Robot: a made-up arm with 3 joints. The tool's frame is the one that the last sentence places.
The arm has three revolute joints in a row. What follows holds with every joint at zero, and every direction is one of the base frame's.
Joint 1 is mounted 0.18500 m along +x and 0.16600 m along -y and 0.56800 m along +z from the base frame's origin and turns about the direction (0.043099, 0.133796, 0.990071).
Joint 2 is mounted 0.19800 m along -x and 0.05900 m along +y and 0.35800 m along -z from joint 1 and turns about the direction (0.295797, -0.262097, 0.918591).
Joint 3 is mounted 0.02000 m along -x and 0.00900 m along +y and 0.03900 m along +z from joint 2 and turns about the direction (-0.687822, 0.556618, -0.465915).
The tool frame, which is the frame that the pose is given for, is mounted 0.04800 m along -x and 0.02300 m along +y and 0.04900 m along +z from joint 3; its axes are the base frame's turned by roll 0.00, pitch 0.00 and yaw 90.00 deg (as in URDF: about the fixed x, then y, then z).
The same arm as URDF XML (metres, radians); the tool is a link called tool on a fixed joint. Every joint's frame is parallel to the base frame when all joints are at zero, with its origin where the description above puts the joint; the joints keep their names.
<robot name="arm">
  <joint name="tool_fixed" type="fixed">
    <parent link="link3"/>
    <child link="tool"/>
    <origin xyz="-0.0480 0.0230 0.0490" rpy="0.0000 0.0000 1.5708"/>
  </joint>
  <joint name="joint 3" type="continuous">
    <parent link="link2"/>
    <child link="link3"/>
    <origin xyz="-0.0200 0.0090 0.0390"/>
    <axis xyz="-0.687822 0.556618 -0.465915"/>
  </joint>
  <joint name="joint 2" type="continuous">
    <parent link="link1"/>
    <child link="link2"/>
    <origin xyz="-0.1980 0.0590 -0.3580"/>
    <axis xyz="0.295797 -0.262097 0.918591"/>
  </joint>
  <joint name="joint 1" type="continuous">
    <parent link="base"/>
    <child link="link1"/>
    <origin xyz="0.1850 -0.1660 0.5680"/>
    <axis xyz="0.043099 0.133796 0.990071"/>
  </joint>
  <link name="base"/>
  <link name="link1"/>
  <link name="link2"/>
  <link name="link3"/>
  <link name="tool"/>
</robot>

